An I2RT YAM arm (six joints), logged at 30 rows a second.
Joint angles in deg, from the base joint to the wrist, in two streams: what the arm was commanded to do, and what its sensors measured. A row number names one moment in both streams.
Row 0, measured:
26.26 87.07 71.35 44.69 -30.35 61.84
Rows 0 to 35, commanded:
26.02 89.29 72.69 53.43 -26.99 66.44
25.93 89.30 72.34 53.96 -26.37 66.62
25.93 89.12 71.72 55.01 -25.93 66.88
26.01 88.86 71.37 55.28 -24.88 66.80
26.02 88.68 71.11 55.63 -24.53 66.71
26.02 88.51 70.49 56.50 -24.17 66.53
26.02 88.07 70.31 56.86 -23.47 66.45
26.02 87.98 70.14 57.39 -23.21 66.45
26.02 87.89 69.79 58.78 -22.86 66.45
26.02 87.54 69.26 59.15 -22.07 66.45
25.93 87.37 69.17 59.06 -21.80 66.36
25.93 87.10 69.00 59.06 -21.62 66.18
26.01 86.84 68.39 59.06 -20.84 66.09
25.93 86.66 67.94 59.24 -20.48 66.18
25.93 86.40 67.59 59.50 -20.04 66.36
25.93 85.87 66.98 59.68 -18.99 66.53
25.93 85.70 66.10 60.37 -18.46 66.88
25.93 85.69 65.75 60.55 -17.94 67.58
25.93 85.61 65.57 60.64 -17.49 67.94
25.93 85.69 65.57 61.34 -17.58 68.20
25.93 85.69 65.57 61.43 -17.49 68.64
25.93 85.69 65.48 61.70 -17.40 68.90
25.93 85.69 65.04 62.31 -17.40 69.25
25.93 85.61 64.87 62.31 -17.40 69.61
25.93 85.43 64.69 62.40 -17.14 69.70
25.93 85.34 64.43 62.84 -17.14 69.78
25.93 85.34 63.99 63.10 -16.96 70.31
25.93 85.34 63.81 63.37 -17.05 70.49
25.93 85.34 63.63 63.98 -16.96 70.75
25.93 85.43 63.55 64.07 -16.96 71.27
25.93 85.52 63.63 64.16 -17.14 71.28
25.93 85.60 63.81 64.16 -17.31 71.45
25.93 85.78 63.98 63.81 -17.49 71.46
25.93 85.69 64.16 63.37 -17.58 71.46
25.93 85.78 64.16 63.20 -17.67 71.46
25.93 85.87 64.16 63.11 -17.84 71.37
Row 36, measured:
26.65 87.33 63.07 58.83 -19.97 72.31
